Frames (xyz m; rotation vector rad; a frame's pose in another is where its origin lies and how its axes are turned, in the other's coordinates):
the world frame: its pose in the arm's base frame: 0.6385 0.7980 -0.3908 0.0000 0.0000 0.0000
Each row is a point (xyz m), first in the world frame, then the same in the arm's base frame.
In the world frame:
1: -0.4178 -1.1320 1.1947
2: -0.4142 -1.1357 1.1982
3: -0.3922 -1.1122 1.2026
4: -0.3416 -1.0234 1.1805
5: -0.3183 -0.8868 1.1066
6: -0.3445 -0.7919 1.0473
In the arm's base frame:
1: 0.2207 -0.3340 0.8039
2: 0.2243 -0.3377 0.8074
3: 0.2463 -0.3142 0.8118
4: 0.2969 -0.2254 0.7897
5: 0.3202 -0.0888 0.7158
6: 0.2940 0.0061 0.6565

